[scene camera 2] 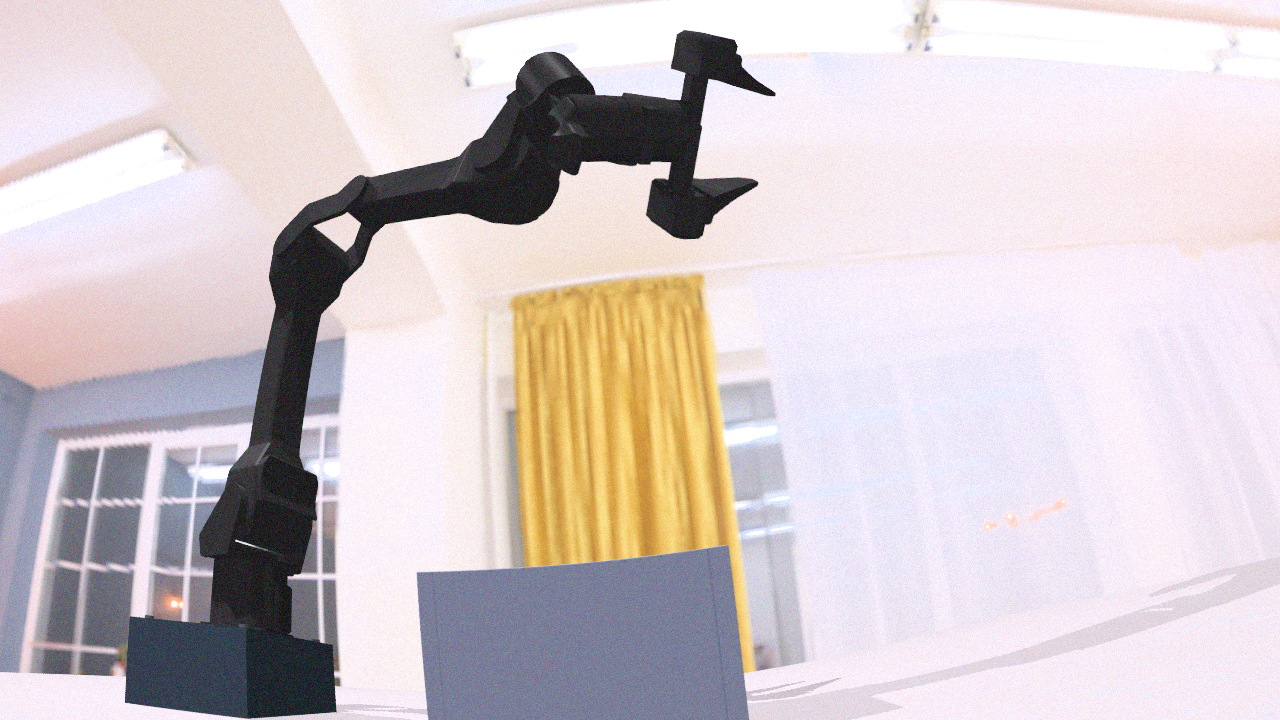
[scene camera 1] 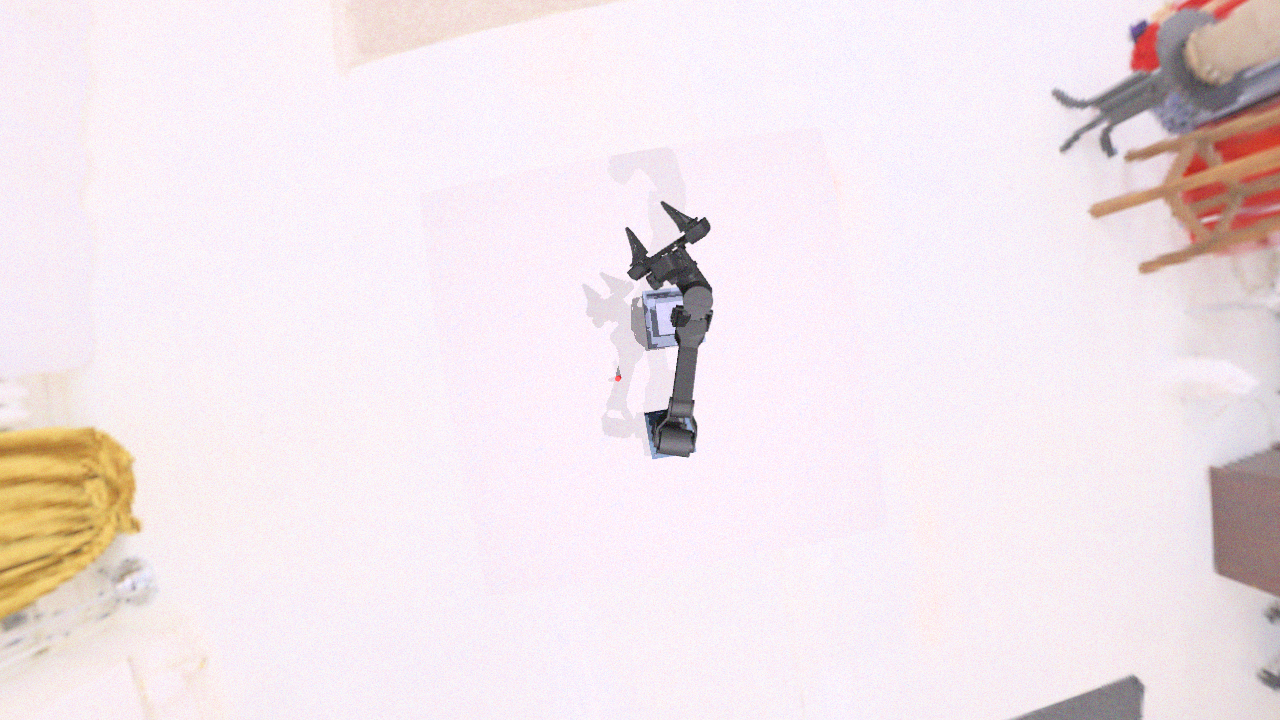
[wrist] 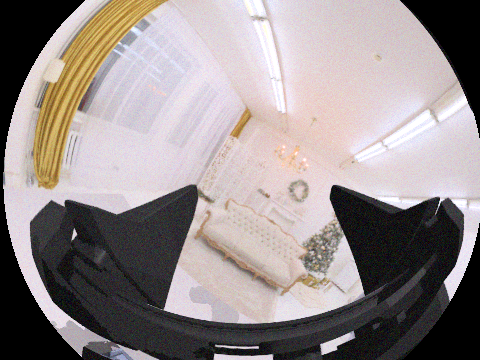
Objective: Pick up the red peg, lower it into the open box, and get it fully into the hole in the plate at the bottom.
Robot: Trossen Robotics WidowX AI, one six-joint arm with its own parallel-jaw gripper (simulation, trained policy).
In view: the gripper (scene camera 2: 764, 138) and a grey-blue box (scene camera 2: 662, 629).
The grey-blue box also shows in scene camera 1 (scene camera 1: 650, 297). The gripper shows as well in scene camera 1 (scene camera 1: 643, 214) and in the wrist view (wrist: 267, 192).
